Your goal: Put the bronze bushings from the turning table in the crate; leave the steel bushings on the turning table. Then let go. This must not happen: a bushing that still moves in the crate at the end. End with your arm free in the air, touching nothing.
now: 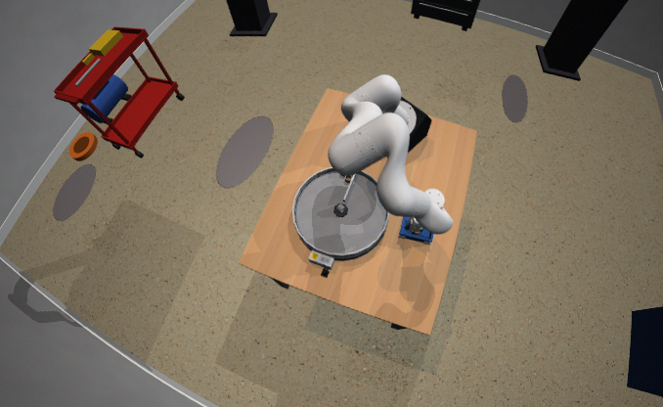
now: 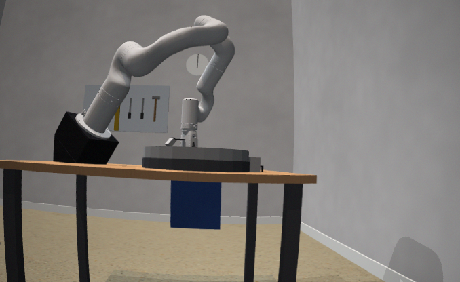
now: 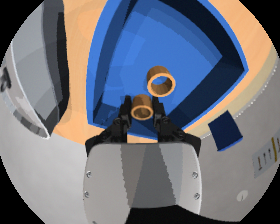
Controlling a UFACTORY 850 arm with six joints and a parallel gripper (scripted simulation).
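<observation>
The blue crate is 4 cm behind my hand, 1 cm to the left of it and 1 cm below it. From my hand the other things lie so: grey turning table (2 cm behind, 34 cm to the right, 2 cm above).
</observation>
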